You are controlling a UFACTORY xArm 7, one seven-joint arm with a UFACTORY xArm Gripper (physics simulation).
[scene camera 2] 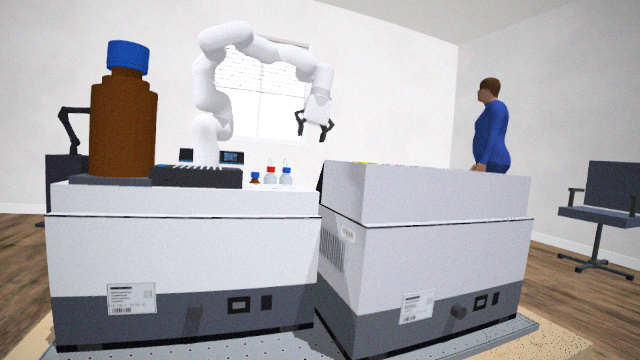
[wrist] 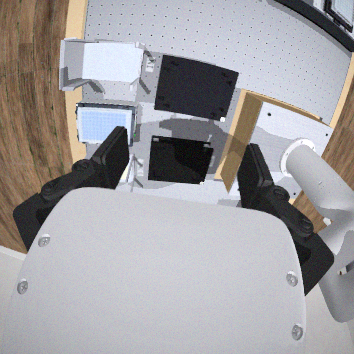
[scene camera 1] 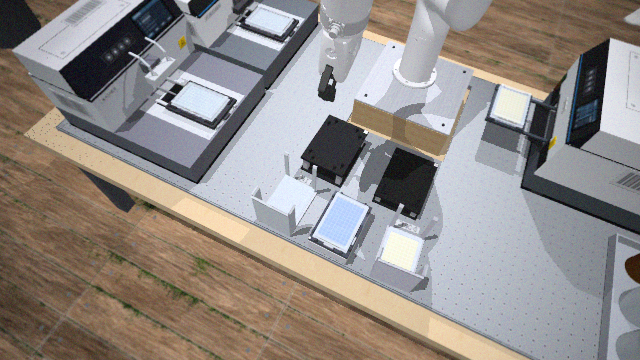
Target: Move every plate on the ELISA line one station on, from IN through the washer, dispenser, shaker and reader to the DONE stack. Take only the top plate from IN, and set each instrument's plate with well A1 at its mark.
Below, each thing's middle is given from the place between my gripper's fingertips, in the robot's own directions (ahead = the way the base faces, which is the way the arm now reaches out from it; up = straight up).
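The brown bottle [scene camera 2: 123, 110] is 60 cm to the right of my hand, 40 cm behind it and 2 cm below it. As for the IN rack [scene camera 1: 286, 223], it sits 27 cm below my hand, 15 cm ahead of it and 3 cm to the right of it. Going by their middles, the IN rack is the nearest to my hand of the things named here.
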